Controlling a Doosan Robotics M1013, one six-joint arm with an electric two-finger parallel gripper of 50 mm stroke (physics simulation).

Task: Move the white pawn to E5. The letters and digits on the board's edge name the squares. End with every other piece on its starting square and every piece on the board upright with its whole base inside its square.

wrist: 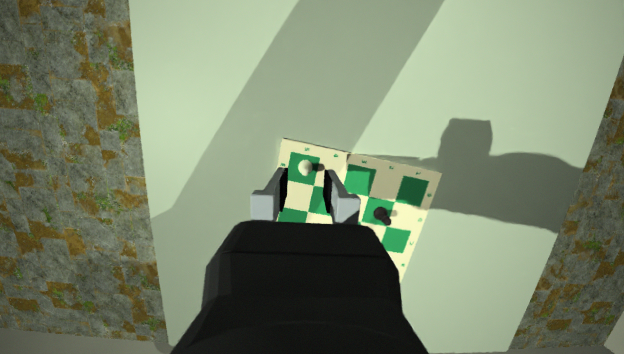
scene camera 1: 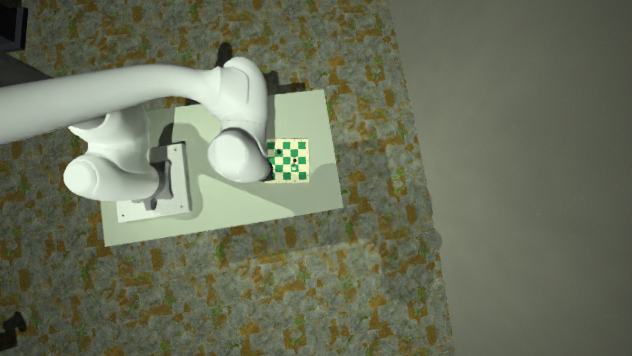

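Seen in the pictures: gripper, fingertip midpoint: (wrist: 305, 181); arm's base at its link origin: (scene camera 1: 152, 181).
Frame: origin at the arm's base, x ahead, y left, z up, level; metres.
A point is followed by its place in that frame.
Note:
The white pawn (wrist: 305, 167) @[y -0.028, x 0.533, z 0.006 m] stands, seemingly upright, on green corner square E5 of the chessboard (wrist: 425, 212) @[y 0.149, x 0.583, z -0.023 m] (scene camera 1: 307, 183) @[y -0.075, x 0.715, z -0.023 m]. Its visible part lies inside that square; its base is largely hidden under its head. My gripper (wrist: 305, 181) @[y -0.028, x 0.529, z 0.080 m] is open and empty above the board, its fingertips apart on either side of the pawn's line of sight. In the scene view the arm hides the fingers and the E5 corner. A dark piece (wrist: 382, 215) @[y 0.081, x 0.588, z -0.009 m] (scene camera 1: 279, 151) @[y 0.083, x 0.595, z -0.001 m] stands on D2.
In the scene view, another dark piece (scene camera 1: 295, 160) @[y 0.032, x 0.667, z -0.002 m] is on B3 and a small white piece (scene camera 1: 294, 168) @[y -0.008, x 0.659, z 0.006 m] is on B4; the gripper body hides both in the wrist view. The pale table (scene camera 1: 240, 205) @[y -0.155, x 0.381, z -0.029 m] (wrist: 475, 300) @[y 0.287, x 0.734, z -0.029 m] lies around the board. The arm's shadow crosses it.

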